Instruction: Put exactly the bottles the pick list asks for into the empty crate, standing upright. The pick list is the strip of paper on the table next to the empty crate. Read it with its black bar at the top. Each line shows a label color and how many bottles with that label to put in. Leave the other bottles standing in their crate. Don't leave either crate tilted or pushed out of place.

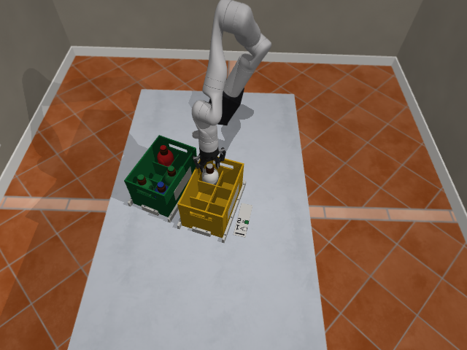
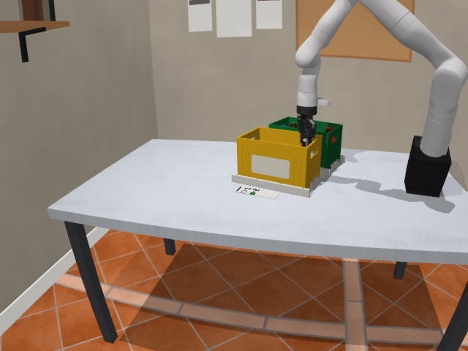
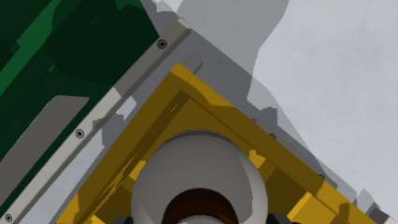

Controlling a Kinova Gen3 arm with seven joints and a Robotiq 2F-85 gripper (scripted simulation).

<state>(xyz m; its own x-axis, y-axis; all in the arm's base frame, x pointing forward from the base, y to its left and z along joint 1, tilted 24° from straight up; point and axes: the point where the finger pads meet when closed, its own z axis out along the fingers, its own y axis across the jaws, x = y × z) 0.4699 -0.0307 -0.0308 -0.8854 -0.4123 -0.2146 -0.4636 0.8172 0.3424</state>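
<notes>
Right now my hand is 7 cm above the white-label bottle. Round my hand: green crate (20 cm to the right, 7 cm below, 2 cm ahead); blue-label bottle (18 cm to the right, 12 cm ahead, 7 cm below); yellow crate (9 cm ahead, 7 cm below, 2 cm to the left).
</notes>
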